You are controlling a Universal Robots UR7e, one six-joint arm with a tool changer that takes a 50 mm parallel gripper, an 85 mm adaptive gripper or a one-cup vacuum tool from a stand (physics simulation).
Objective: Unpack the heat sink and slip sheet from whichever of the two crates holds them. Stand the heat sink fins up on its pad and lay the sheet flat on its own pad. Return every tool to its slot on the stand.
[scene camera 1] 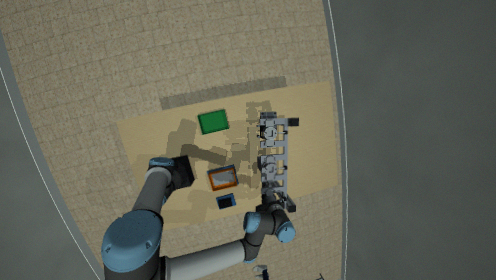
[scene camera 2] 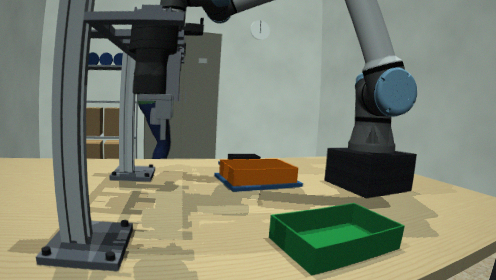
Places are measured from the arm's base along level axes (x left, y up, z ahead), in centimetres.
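Pixels of known places: arm's base, origin of the base link: [scene camera 2: 371,150].
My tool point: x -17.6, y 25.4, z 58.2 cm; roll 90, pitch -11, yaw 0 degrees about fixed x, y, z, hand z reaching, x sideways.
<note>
For each thing: its middle in the pictures, then the offset to it from my tool point. "pt": a spot on its surface instead. Level surfaces: height alone.
- orange crate, body centre: [scene camera 2: 257,171] [scene camera 1: 223,179] dx +5.1, dy -32.9, dz -25.9 cm
- blue mat, its level: dy -35.2 cm
- flat grey sheet, body centre: [scene camera 1: 223,177] dx +6.0, dy -34.6, dz -25.8 cm
- dark block, body centre: [scene camera 2: 243,159] [scene camera 1: 225,203] dx -15.0, dy -33.5, dz -29.9 cm
- small blue pad, surface spot: [scene camera 1: 218,202] pt dx -12.3, dy -32.5, dz -34.4 cm
- green crate, body centre: [scene camera 2: 337,233] [scene camera 1: 213,122] dx +47.2, dy -33.9, dz -21.4 cm
- dark round-bodied tool, body centre: [scene camera 2: 154,72] [scene camera 1: 264,131] dx +35.3, dy -9.6, dz +6.6 cm
The orange crate [scene camera 1: 223,188] [scene camera 2: 265,175] stands on a blue mat [scene camera 2: 235,188]. A flat grey sheet [scene camera 1: 223,177] shows inside it. A dark block [scene camera 1: 226,201] [scene camera 2: 244,156], which looks like the heat sink, sits on a small blue pad [scene camera 1: 218,202] beside the crate; its fins are too small to make out. The green crate [scene camera 1: 213,122] [scene camera 2: 280,245] shows a bare floor. My arm's wrist [scene camera 1: 272,212] is at the near end slot of the tool stand [scene camera 1: 286,152] [scene camera 2: 75,125]. My gripper's fingers are hidden by the wrist, the stand and the tools on it.
A dark round-bodied tool [scene camera 2: 150,65] hangs in the stand, with a grey parallel gripper [scene camera 2: 162,112] showing past it. The arm's black base block [scene camera 2: 370,172] stands beyond the green crate. A person in blue trousers [scene camera 2: 161,142] is behind the table.
</note>
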